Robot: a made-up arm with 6 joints. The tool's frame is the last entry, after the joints. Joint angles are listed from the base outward.
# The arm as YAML. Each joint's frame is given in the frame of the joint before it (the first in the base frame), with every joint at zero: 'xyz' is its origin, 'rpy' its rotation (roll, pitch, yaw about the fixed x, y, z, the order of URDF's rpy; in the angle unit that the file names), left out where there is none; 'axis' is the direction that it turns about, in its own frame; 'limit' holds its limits. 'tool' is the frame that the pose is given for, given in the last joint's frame.
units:
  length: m
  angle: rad
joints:
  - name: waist
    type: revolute
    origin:
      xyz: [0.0, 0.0, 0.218]
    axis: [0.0, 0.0, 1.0]
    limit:
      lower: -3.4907
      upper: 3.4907
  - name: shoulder
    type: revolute
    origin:
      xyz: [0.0, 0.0, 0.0]
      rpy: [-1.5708, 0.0, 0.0]
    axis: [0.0, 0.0, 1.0]
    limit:
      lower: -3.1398
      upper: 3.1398
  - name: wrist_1
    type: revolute
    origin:
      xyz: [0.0, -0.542, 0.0]
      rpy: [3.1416, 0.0, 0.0]
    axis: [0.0, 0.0, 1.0]
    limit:
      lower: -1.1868
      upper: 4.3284
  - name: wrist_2
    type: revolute
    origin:
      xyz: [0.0, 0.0, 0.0]
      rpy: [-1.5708, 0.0, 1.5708]
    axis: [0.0, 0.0, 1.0]
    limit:
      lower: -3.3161
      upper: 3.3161
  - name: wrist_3
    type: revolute
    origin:
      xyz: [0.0, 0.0, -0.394]
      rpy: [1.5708, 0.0, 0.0]
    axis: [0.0, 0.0, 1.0]
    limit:
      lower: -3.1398
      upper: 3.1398
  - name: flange
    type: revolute
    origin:
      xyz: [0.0, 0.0, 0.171]
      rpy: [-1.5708, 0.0, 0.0]
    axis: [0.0, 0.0, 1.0]
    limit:
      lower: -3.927
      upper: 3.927
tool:
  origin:
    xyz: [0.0, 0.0, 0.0]
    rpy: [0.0, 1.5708, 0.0]
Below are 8 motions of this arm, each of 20 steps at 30 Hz.
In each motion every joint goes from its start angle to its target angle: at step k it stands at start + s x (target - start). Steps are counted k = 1, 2, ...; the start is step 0. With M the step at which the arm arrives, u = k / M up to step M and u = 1 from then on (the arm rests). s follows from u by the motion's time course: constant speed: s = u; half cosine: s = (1 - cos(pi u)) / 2; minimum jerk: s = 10 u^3 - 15 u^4 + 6 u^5.
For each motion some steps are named. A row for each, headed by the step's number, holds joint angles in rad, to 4 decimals.
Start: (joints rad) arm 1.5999 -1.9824 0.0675 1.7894 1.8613 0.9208
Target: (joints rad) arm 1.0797 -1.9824 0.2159 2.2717 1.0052 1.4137
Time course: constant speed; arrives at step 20
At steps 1, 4, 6, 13, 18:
1: 1.5739 -1.9824 0.0749 1.8135 1.8185 0.9454
4: 1.4959 -1.9824 0.0972 1.8859 1.6901 1.0194
6: 1.4438 -1.9824 0.1120 1.9341 1.6045 1.0687
13: 1.2618 -1.9824 0.1640 2.1029 1.3048 1.2412
18: 1.1317 -1.9824 0.2011 2.2235 1.0908 1.3644

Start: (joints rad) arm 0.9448 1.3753 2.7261 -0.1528 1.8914 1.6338
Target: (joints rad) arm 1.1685 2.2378 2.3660 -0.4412 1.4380 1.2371
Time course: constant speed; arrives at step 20
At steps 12, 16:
12: 1.0790 1.8928 2.5100 -0.3258 1.6194 1.3958
16: 1.1238 2.0653 2.4380 -0.3835 1.5287 1.3164

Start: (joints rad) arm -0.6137 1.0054 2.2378 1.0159 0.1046 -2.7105
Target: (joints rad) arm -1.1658 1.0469 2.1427 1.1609 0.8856 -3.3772
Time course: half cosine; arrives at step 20
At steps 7, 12, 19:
7: -0.7644 1.0167 2.2118 1.0555 0.3178 -2.8925
12: -0.9751 1.0326 2.1756 1.1108 0.6158 -3.1469
19: -1.1624 1.0466 2.1433 1.1600 0.8808 -3.3731

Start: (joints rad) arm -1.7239 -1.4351 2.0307 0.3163 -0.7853 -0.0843
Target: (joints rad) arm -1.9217 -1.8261 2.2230 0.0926 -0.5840 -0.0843
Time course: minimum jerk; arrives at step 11
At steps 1, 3, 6, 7, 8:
1: -1.7252 -1.4377 2.0320 0.3148 -0.7840 -0.0843
3: -1.7494 -1.4855 2.0555 0.2875 -0.7593 -0.0843
6: -1.8396 -1.6637 2.1431 0.1855 -0.6676 -0.0843
7: -1.8709 -1.7257 2.1736 0.1500 -0.6357 -0.0843
8: -1.8962 -1.7757 2.1982 0.1214 -0.6100 -0.0843

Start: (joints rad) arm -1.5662 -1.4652 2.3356 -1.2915 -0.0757 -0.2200
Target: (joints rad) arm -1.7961 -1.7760 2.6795 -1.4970 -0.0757 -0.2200
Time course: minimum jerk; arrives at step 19
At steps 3, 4, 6, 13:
3: -1.5732 -1.4747 2.3461 -1.2978 -0.0757 -0.2200
4: -1.5814 -1.4858 2.3584 -1.3051 -0.0757 -0.2200
6: -1.6086 -1.5226 2.3991 -1.3294 -0.0757 -0.2200
13: -1.7537 -1.7186 2.6160 -1.4591 -0.0757 -0.2200

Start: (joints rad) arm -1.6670 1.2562 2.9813 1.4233 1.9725 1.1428
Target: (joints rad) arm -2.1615 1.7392 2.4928 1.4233 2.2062 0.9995
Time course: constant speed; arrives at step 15
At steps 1, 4, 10, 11, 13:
1: -1.7000 1.2884 2.9487 1.4233 1.9881 1.1332
4: -1.7989 1.3850 2.8510 1.4233 2.0348 1.1046
10: -1.9967 1.5782 2.6556 1.4233 2.1283 1.0473
11: -2.0296 1.6104 2.6231 1.4233 2.1439 1.0377
13: -2.0956 1.6748 2.5579 1.4233 2.1750 1.0186

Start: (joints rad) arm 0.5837 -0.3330 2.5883 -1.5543 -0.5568 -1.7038
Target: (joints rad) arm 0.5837 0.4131 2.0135 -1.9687 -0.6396 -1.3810
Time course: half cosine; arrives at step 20
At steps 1, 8, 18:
1: 0.5837 -0.3284 2.5848 -1.5569 -0.5573 -1.7018
8: 0.5837 -0.0752 2.3897 -1.6975 -0.5854 -1.5923
18: 0.5837 0.3948 2.0276 -1.9586 -0.6376 -1.3889

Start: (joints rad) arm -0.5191 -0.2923 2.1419 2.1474 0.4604 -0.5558
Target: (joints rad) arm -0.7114 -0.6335 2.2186 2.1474 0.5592 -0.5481
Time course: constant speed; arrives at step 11
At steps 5, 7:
5: -0.6065 -0.4474 2.1768 2.1474 0.5053 -0.5523
7: -0.6415 -0.5094 2.1907 2.1474 0.5233 -0.5509

